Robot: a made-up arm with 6 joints.
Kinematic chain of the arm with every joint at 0, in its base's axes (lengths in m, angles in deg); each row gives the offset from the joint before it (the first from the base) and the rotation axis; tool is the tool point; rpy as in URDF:
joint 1: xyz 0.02 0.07 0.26 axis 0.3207 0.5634 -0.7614
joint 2: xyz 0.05 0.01 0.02 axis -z
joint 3: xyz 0 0.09 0.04 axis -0.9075 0.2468 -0.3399
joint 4: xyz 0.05 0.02 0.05 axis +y
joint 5: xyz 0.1 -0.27 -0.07 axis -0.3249 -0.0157 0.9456
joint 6: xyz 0.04 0 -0.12 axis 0.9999 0.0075 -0.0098
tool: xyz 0.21 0.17 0.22 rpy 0 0 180
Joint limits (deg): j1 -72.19..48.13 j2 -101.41..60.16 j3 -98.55..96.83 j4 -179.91..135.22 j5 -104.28..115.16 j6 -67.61..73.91
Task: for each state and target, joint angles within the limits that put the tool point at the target. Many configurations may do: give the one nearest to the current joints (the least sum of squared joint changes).
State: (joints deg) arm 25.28 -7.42 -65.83 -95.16 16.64 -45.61
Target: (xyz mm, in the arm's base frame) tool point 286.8 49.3 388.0
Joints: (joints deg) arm 41.15 -7.06 -58.23 -80.98 65.82 -12.15
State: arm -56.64 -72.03 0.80 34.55 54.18 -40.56
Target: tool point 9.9 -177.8 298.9
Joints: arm -49.44 -66.89 7.83 65.04 75.49 -54.39
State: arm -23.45 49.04 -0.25 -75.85 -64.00 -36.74
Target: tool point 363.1 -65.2 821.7
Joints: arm -20.50 27.02 9.71 -59.28 -55.04 -55.28
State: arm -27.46 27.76 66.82 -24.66 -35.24 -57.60
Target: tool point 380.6 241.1 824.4
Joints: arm -38.14 19.90 69.67 -46.66 -54.73 -55.42
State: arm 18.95 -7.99 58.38 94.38 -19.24 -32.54
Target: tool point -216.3 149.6 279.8
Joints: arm 29.44 3.08 62.54 110.52 -10.82 -40.98
